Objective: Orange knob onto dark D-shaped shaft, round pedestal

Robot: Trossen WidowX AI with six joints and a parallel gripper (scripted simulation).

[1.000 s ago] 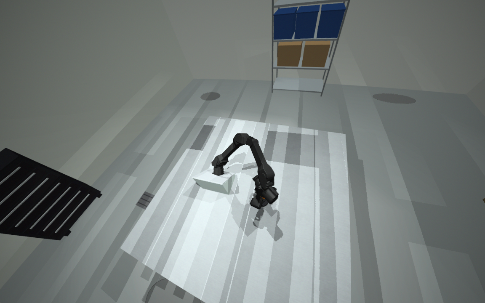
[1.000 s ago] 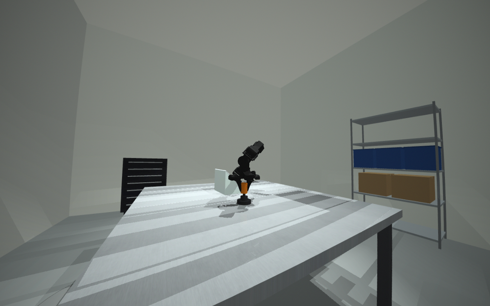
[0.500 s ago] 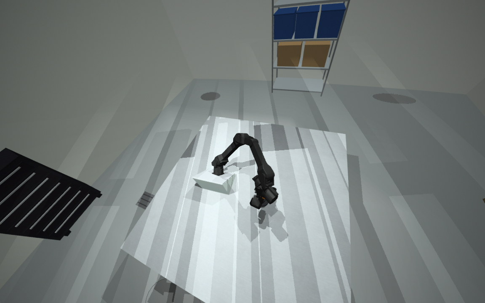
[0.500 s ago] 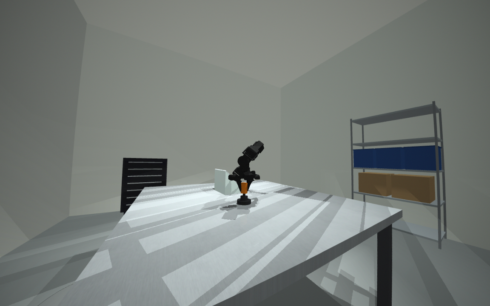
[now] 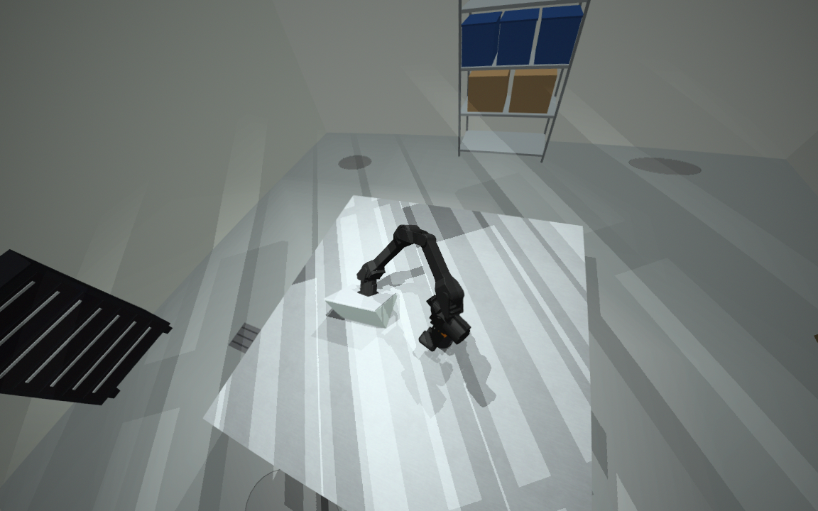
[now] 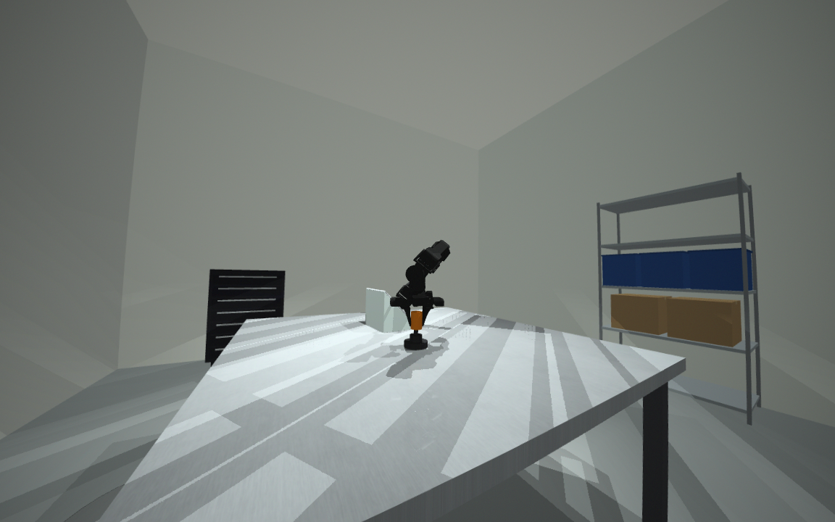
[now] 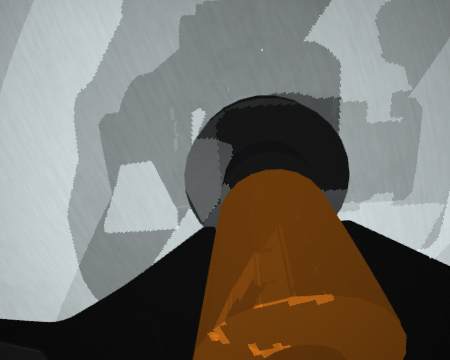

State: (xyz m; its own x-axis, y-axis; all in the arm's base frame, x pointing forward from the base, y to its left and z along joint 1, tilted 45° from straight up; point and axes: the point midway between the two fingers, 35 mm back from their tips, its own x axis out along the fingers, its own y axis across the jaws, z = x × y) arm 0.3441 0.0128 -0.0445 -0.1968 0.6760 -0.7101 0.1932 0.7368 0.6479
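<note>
The orange knob lies 20 mm above my gripper tip. From my gripper tip the other things lie so: dark round pedestal: 40 mm below.
</note>
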